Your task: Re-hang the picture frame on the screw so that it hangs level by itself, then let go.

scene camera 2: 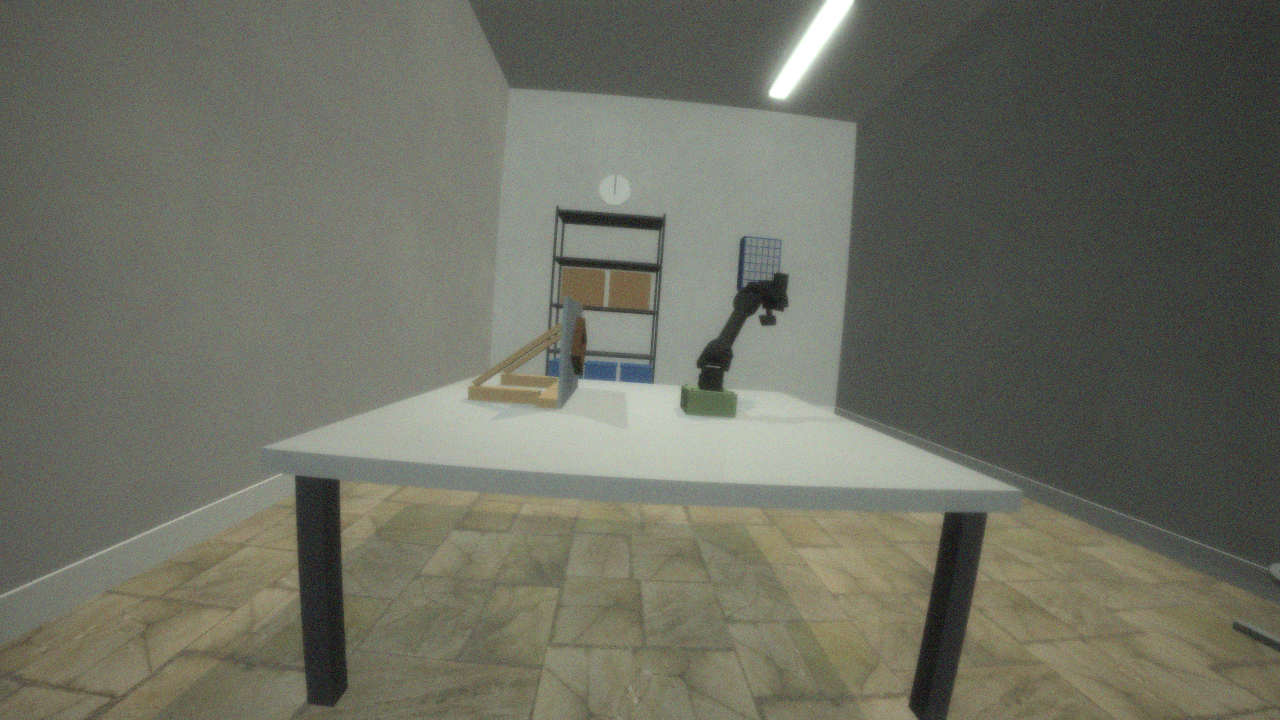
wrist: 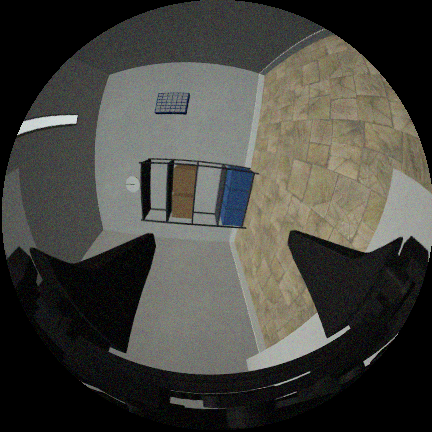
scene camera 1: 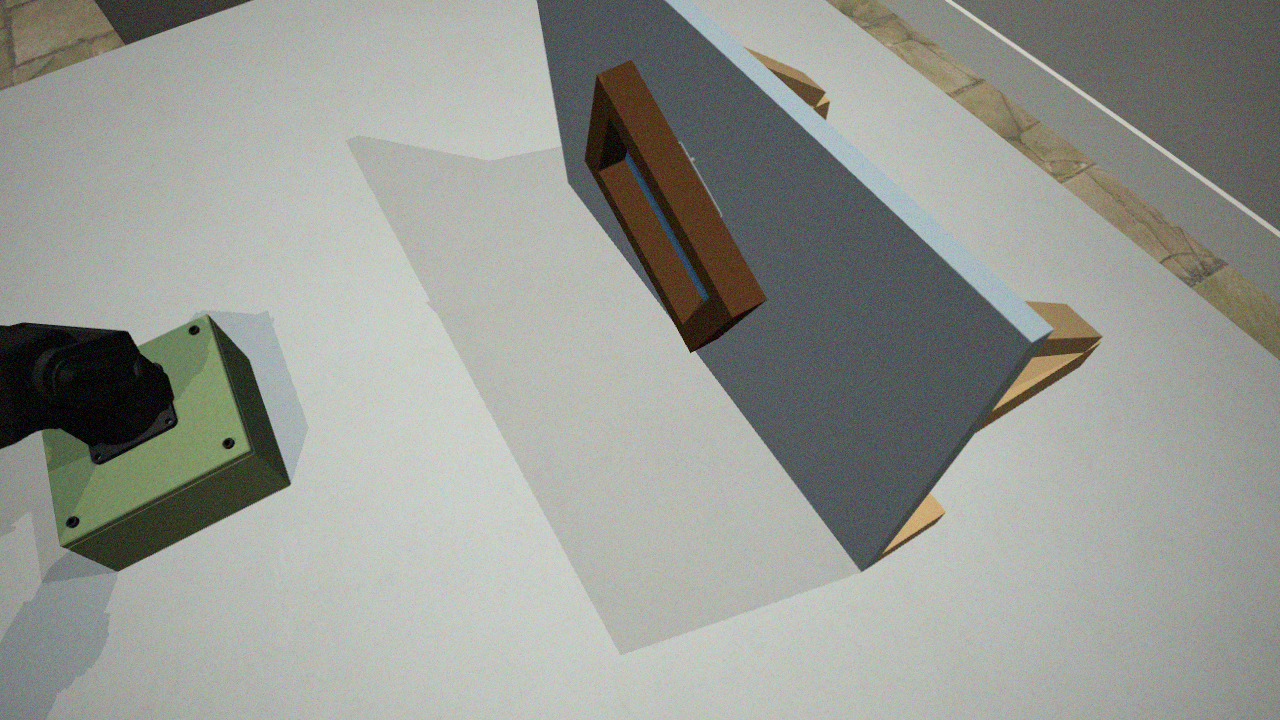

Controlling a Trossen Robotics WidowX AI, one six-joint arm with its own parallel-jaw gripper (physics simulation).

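Places are measured from the arm's base along level axes (x ahead, y left, z up), in centimetres.
Pixels of known places: gripper, fingertip midpoint: (wrist: 223, 239); arm's base, origin of the base link: (scene camera 2: 710, 389) (scene camera 1: 129, 413).
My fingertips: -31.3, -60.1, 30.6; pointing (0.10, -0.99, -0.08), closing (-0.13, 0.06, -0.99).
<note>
For each thing: its top centre in the pictures, then the offset to it from my fingertips, as dx, dy, dz. "spot": a spot on its surface instead. Level surfaces: height alone.
- thin pale strip, middle of its top: (scene camera 1: 701, 164) +73.2, +44.1, -14.9
- small nub, surface spot: (scene camera 1: 690, 159) spot: +73.2, +45.3, -15.4
- white table, its level: dz -37.5
The brown picture frame (scene camera 1: 682, 192) (scene camera 2: 580, 344) with a blue inside is on the front of the grey upright board (scene camera 1: 832, 295) (scene camera 2: 566, 358). It is tilted: the end toward the lower right in scene camera 1 sits lower than the other end. A thin pale strip (scene camera 1: 707, 188) shows behind its top edge, with a small nub (scene camera 1: 691, 159) that may be the screw; how they engage cannot be made out. My gripper (wrist: 223, 239) is open and empty, high and well away from the frame, facing the back wall. The frame does not show in the wrist view.
My black arm (scene camera 1: 80, 385) (scene camera 2: 735, 322) stands on a green block (scene camera 1: 201, 385) (scene camera 2: 708, 401) on the white table (scene camera 1: 402, 573) (scene camera 2: 644, 456), across from the board. Wooden braces (scene camera 1: 1042, 358) (scene camera 2: 514, 394) support the board from behind. A shelf rack (scene camera 2: 611, 217) (wrist: 169, 190) stands at the back wall.
</note>
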